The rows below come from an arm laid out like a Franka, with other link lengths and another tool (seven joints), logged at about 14 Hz.
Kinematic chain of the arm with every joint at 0, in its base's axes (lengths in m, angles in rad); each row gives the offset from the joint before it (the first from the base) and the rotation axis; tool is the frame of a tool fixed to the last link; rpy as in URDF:
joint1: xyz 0 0 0.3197 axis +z
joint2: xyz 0 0 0 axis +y
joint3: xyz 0 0 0.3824 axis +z
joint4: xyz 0.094 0 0 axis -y
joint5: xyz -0.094 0 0.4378 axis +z
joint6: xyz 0 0 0 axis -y
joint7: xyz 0.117 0 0 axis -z
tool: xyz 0.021 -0.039 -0.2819 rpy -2.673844 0 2.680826
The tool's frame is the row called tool.
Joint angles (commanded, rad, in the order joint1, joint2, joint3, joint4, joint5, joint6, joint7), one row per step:
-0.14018 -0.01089 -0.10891 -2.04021 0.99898 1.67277 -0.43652
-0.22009 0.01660 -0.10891 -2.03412 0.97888 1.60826 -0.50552
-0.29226 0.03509 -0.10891 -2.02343 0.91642 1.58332 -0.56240
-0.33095 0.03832 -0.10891 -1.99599 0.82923 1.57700 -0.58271
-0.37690 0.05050 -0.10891 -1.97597 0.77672 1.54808 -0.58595
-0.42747 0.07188 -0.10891 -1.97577 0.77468 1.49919 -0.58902
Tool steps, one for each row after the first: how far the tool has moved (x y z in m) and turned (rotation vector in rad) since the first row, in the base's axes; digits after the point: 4 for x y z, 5 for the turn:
-0.0094 -0.0400 -0.0143 0.01536 -0.00543 0.01315
-0.0196 -0.0893 -0.0300 -0.02462 -0.01526 0.01830
-0.0275 -0.1282 -0.0337 -0.10277 -0.01865 0.03624
-0.0403 -0.1608 -0.0394 -0.13193 0.00800 0.03586
-0.0570 -0.1797 -0.0505 -0.09391 0.04948 0.02135

